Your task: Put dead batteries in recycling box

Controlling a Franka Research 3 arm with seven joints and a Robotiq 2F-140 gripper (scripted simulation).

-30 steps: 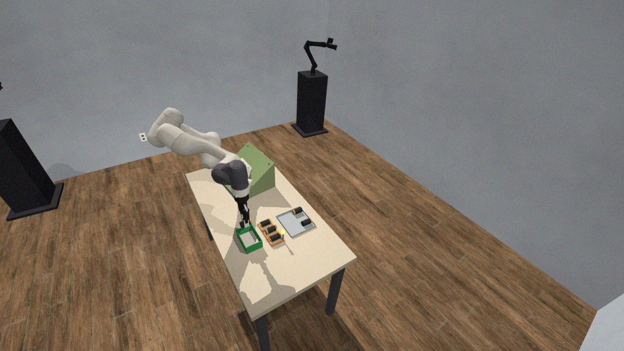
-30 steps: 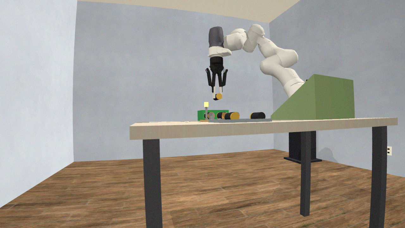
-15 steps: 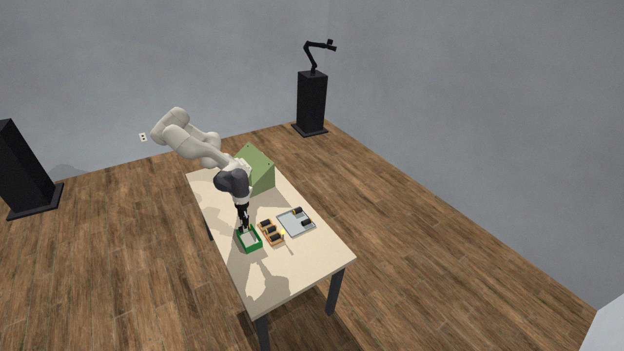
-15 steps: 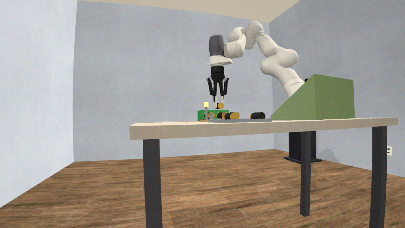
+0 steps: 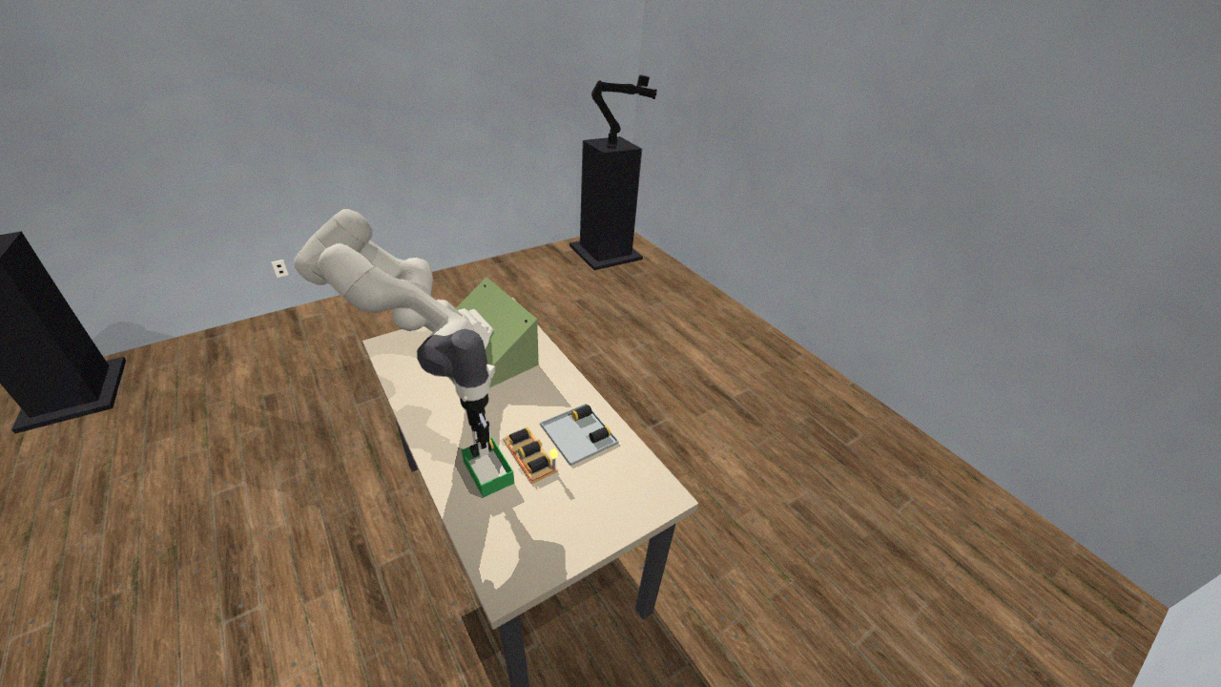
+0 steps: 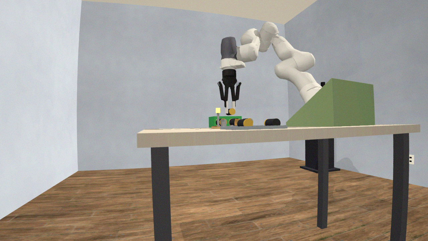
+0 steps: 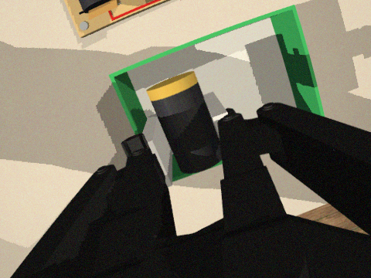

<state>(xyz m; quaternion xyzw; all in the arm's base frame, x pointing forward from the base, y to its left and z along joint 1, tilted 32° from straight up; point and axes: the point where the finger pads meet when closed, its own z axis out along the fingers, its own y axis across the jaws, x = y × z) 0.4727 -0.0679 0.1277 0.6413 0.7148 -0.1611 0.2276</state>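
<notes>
My hand is 90 mm above the green recycling box and 30 mm short of it. From my hand the other things lie so: battery holder 140 mm to the left, 100 mm below, 20 mm ahead; grey tray 320 mm to the left, 100 mm below, 10 mm ahead; bulb post 180 mm to the left, 110 mm ahead, 70 mm below.
</notes>
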